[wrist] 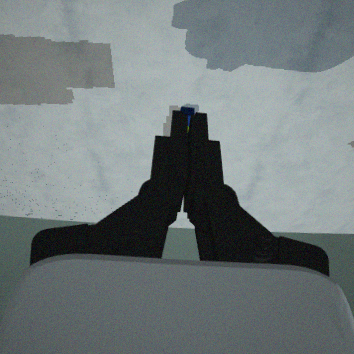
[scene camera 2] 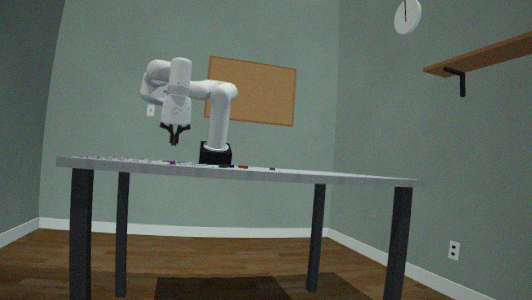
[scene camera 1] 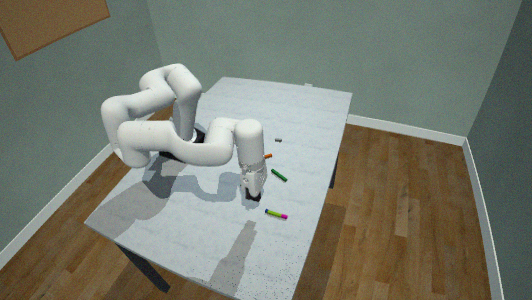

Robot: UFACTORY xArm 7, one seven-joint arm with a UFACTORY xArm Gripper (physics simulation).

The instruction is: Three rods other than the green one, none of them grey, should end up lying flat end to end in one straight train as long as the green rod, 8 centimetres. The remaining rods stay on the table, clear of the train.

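Frame: origin at the arm's base, x right, y ahead, z up, level; millimetres.
Where they show: gripper, fingertip midpoint: (wrist: 185,132) (scene camera 2: 173,145) (scene camera 1: 255,199); arm's base, origin of the base link: (scene camera 2: 215,147) (scene camera 1: 182,135).
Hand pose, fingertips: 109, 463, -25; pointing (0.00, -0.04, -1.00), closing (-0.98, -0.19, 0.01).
Observation:
Each offset is from my fingertips to the top centre of the thing, as dx, dy, dz.
A blue rod @(-11, +32, -52) (scene camera 1: 266,211) (wrist: 188,110), a yellow-green rod @(-14, +62, -52) (scene camera 1: 274,214) and a magenta rod @(-20, +97, -52) (scene camera 1: 284,216) (scene camera 2: 172,162) lie flat end to end in one line, with no gap visible in scene camera 1. The green rod @(-178, -20, -52) (scene camera 1: 279,175) (scene camera 2: 223,166) lies apart from them. An orange rod @(-248, -118, -52) (scene camera 1: 268,156) (scene camera 2: 243,167) is partly hidden by the arm in scene camera 1. A purple rod @(-186, -120, -52) (scene camera 2: 232,166) shows beside the green one in scene camera 2. A grey rod @(-362, -132, -52) (scene camera 1: 278,140) (scene camera 2: 272,169) lies farther back. My gripper (scene camera 1: 253,198) (scene camera 2: 174,144) (wrist: 185,132) is shut and empty, above the table; its fingers hide most of the line in the wrist view.
The rods lie on a pale table (scene camera 1: 300,115) (scene camera 2: 350,180). The arm's black base (scene camera 2: 215,154) stands on the table. The table's long edge runs beyond the magenta and green rods in scene camera 1.

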